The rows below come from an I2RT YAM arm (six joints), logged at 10 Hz.
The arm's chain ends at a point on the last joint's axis. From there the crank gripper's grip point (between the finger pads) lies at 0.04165 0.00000 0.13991 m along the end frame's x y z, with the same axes.
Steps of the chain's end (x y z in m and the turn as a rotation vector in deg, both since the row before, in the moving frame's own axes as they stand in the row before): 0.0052, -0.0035, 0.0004, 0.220, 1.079, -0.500; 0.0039, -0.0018, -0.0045, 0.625, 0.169, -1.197; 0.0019, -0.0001, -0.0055, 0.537, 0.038, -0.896; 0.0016, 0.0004, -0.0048, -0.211, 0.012, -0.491; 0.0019, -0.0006, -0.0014, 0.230, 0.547, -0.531; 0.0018, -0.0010, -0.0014, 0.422, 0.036, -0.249
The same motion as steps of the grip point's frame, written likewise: 0.0078, -0.0044, -0.0004, 0.220, 1.079, -0.500; 0.0043, -0.0042, -0.0046, 0.625, 0.169, -1.197; 0.0020, -0.0021, -0.0055, 0.537, 0.038, -0.896; 0.0016, 0.0006, -0.0048, -0.211, 0.012, -0.491; 0.0032, -0.0016, -0.0018, 0.230, 0.547, -0.531; 0.0019, -0.0022, -0.0014, 0.422, 0.036, -0.249
